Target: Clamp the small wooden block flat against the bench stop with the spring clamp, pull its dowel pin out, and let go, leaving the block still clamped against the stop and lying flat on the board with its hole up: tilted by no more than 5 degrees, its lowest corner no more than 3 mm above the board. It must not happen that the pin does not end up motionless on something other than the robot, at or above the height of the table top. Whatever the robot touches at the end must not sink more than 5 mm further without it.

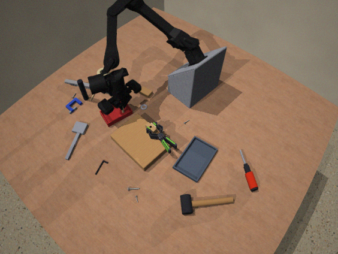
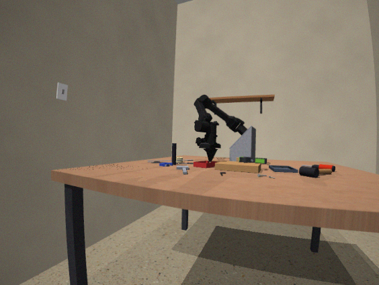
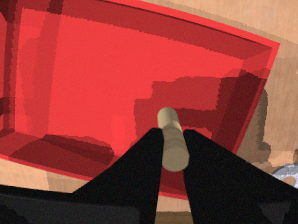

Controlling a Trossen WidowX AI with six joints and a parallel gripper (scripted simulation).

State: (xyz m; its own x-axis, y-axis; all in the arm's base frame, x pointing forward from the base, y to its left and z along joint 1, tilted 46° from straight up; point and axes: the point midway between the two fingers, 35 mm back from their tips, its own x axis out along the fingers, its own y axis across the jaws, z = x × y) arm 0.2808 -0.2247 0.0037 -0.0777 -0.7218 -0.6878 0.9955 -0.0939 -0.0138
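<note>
Now: the dowel pin 40 mm below my hand. From my hand the other things lie so: small wooden block: 170 mm to the left, 20 mm below; spare wooden block: 140 mm behind, 50 mm below; red tray: 50 mm below, 30 mm ahead, 20 mm to the right.
</note>
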